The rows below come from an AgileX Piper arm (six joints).
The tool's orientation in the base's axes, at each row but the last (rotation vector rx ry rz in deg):
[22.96, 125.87, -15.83]
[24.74, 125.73, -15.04]
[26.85, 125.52, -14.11]
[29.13, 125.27, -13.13]
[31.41, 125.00, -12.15]
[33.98, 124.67, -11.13]
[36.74, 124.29, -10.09]
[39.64, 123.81, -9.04]
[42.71, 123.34, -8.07]
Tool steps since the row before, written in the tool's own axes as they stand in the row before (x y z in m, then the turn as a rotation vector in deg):
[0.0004, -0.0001, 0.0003, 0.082, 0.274, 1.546]
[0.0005, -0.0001, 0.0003, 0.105, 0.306, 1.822]
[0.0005, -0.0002, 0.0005, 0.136, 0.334, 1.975]
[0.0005, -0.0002, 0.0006, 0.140, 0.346, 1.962]
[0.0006, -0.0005, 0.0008, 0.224, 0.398, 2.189]
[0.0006, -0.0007, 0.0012, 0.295, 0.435, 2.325]
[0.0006, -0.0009, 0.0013, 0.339, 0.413, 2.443]
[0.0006, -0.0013, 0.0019, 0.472, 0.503, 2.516]
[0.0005, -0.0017, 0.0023, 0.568, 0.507, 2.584]
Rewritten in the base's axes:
[-0.0001, -0.0001, -0.0005, 1.176, -0.247, -1.014]
[-0.0001, -0.0001, -0.0006, 1.374, -0.305, -1.201]
[0.0000, -0.0002, -0.0007, 1.478, -0.323, -1.320]
[0.0001, -0.0002, -0.0008, 1.472, -0.307, -1.315]
[0.0000, -0.0005, -0.0010, 1.611, -0.311, -1.519]
[0.0002, -0.0008, -0.0013, 1.687, -0.300, -1.657]
[0.0001, -0.0010, -0.0014, 1.736, -0.342, -1.768]
[0.0003, -0.0015, -0.0018, 1.768, -0.235, -1.904]
[0.0004, -0.0019, -0.0021, 1.771, -0.211, -2.019]

